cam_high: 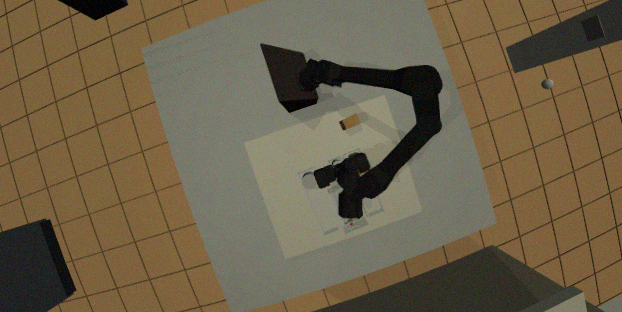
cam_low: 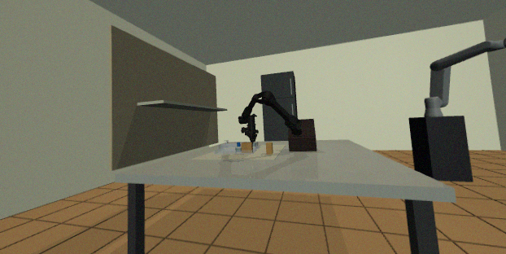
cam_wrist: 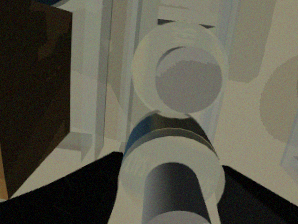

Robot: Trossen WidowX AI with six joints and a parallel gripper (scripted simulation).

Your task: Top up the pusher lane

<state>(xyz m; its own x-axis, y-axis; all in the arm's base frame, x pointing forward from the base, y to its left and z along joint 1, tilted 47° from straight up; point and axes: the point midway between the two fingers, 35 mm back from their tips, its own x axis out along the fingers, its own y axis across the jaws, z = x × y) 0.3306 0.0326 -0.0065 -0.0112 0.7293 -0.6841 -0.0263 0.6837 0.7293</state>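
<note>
My gripper tip is 60 mm short of the cream mat, 20 mm to the left of it and 50 mm above it. The rest, counted from my gripper tip: red mark 230 mm ahead, 30 mm to the right, 20 mm above.
</note>
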